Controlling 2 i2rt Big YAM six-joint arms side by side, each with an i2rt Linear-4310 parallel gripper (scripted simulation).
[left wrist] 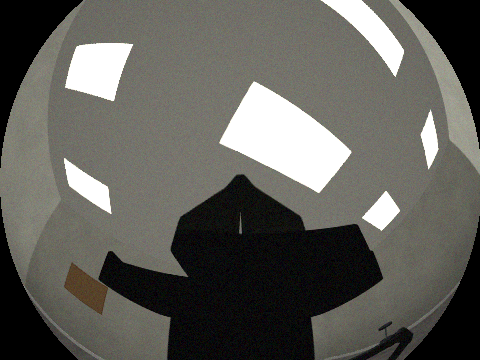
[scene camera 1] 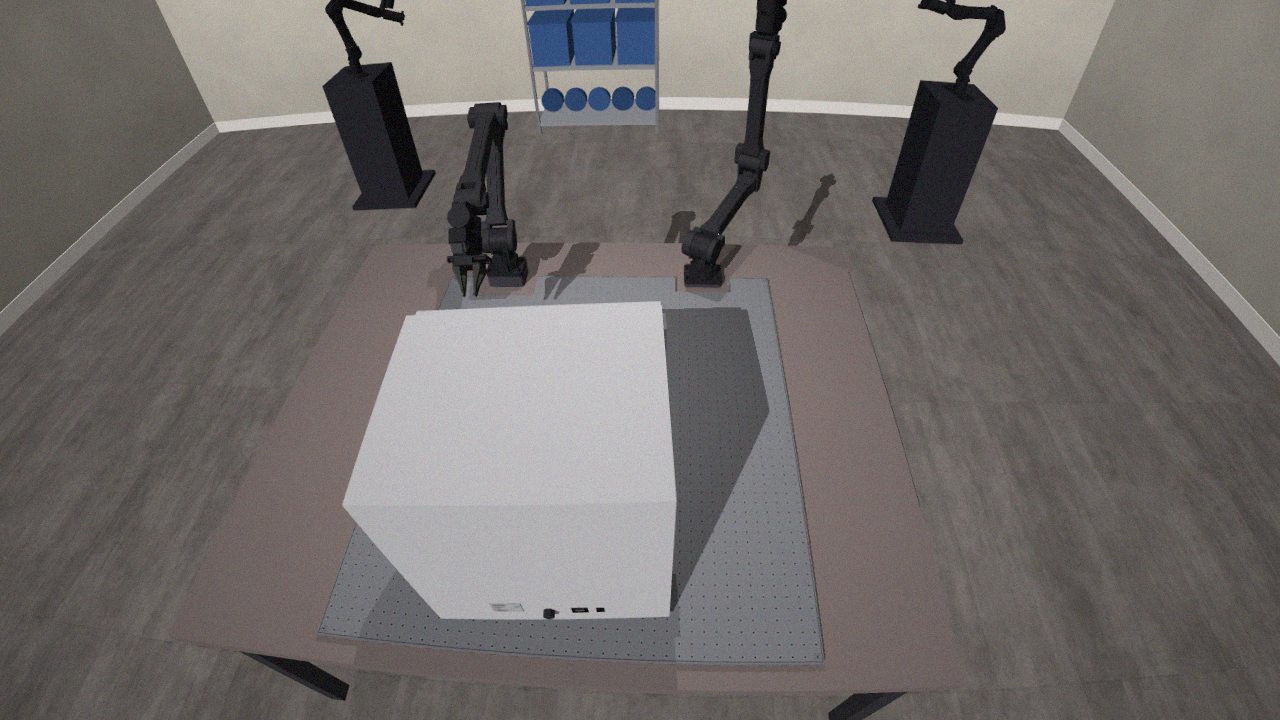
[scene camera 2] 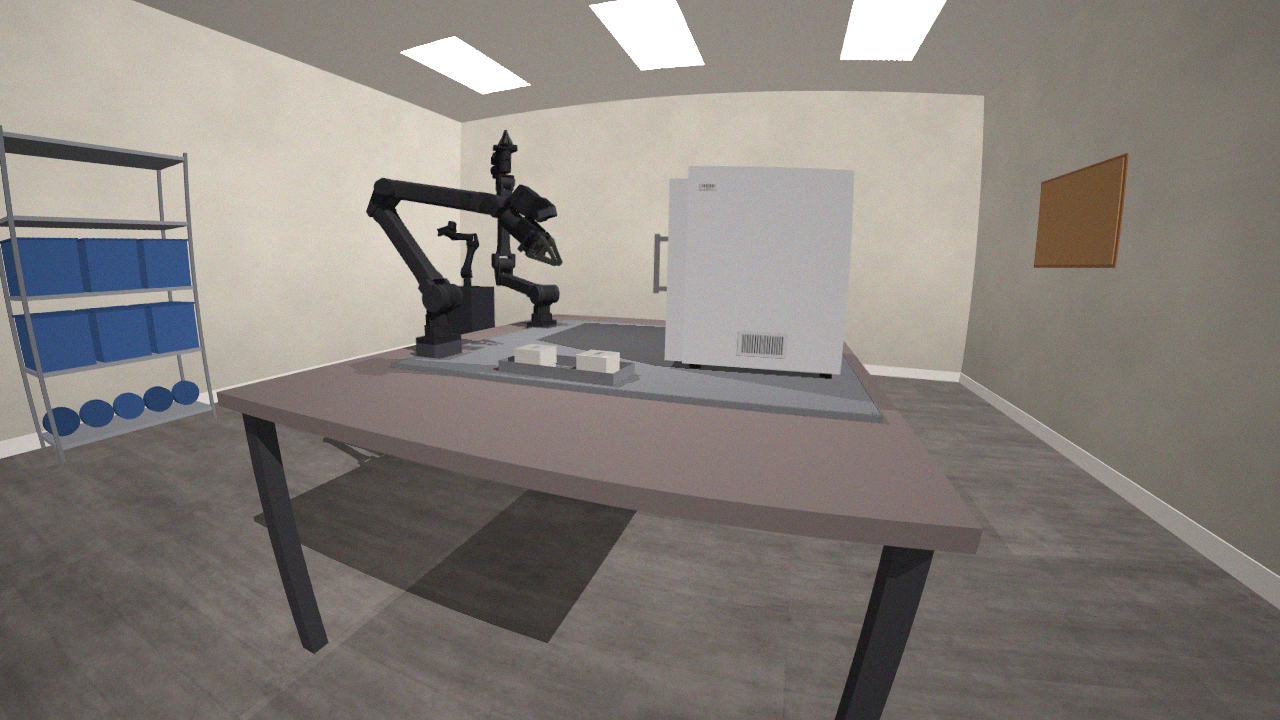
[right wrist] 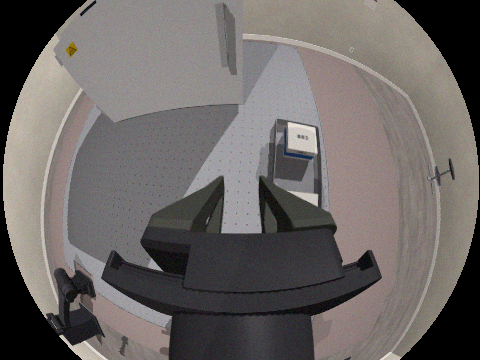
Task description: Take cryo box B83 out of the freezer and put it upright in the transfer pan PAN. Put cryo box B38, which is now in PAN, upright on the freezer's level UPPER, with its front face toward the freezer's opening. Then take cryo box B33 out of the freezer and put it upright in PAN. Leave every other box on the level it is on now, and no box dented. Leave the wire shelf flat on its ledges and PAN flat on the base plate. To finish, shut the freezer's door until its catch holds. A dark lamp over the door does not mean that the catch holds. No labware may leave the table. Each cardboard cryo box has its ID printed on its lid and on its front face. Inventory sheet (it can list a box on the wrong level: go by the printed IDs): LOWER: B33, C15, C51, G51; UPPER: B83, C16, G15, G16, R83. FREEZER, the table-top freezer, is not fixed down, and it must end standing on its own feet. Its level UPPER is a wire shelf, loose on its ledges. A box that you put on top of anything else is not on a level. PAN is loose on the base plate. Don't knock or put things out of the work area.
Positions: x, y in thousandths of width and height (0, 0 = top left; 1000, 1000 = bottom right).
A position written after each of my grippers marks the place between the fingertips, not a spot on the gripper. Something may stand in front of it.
Labels:
My right gripper shows in scene camera 1 (367, 412), in scene camera 2 (436, 367) and in the right wrist view (503, 507); in the left wrist view it is out of frame. A transfer pan shows in scene camera 2 (442, 513) and in the right wrist view (611, 488); in the left wrist view it is out of frame, in scene camera 1 it is hidden by a freezer.

